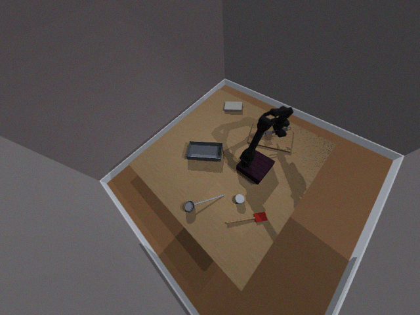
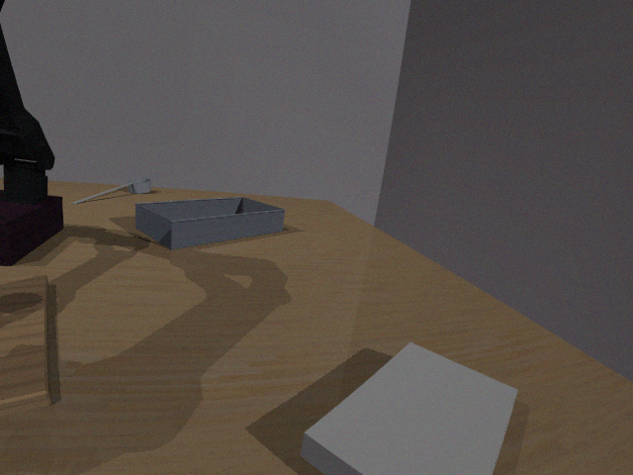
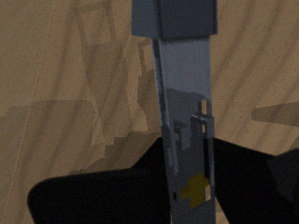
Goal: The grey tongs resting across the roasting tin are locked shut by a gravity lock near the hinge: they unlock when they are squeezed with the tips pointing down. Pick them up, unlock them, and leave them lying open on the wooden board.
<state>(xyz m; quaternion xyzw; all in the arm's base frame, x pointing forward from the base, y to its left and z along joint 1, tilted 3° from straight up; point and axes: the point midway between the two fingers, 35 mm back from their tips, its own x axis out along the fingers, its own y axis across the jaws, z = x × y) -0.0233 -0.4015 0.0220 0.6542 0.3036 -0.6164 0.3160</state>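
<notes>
The wooden board is 5 cm below my gripper tip, 3 cm ahead of it and 1 cm to the left of it. Also, from my gripper tip: roasting tin 50 cm to the left, 38 cm ahead, 3 cm below; yellow lock piece 4 cm above, 1 cm to the left; white block 54 cm ahead, 10 cm to the right, 5 cm below.
</notes>
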